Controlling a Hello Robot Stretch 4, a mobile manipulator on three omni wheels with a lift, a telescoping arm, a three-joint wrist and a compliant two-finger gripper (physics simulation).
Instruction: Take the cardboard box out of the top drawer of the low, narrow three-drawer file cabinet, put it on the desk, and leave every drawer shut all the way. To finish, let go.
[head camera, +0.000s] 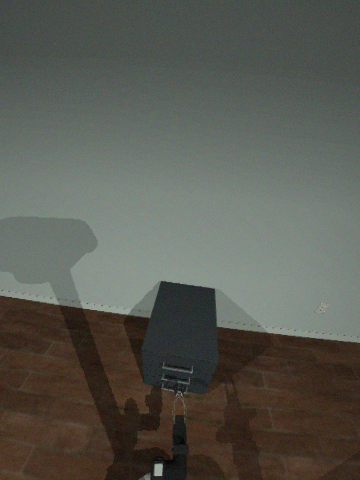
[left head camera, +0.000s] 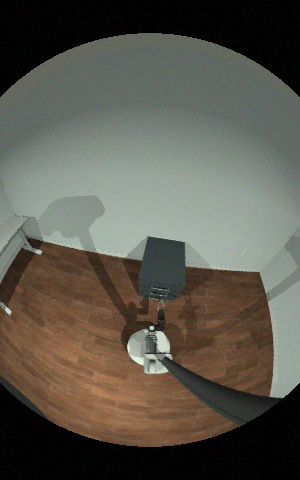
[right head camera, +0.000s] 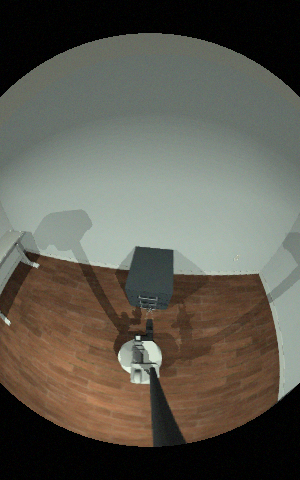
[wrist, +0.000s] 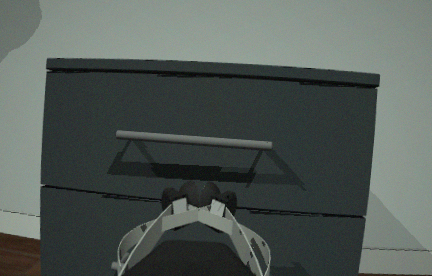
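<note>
The dark grey three-drawer file cabinet stands against the wall, its drawers shut. The top drawer's bar handle runs across its front in the wrist view. My gripper is shut and empty, its dark fingertips together in front of the cabinet. In the wrist view they show below the top handle, over the seam between the top and middle drawers. The cardboard box does not show. Part of the white desk shows at the far left.
The pale wall rises directly behind the cabinet. Another wall stands at the right. The desk's feet stand on the wooden floor at the left. My round white base is in front of the cabinet.
</note>
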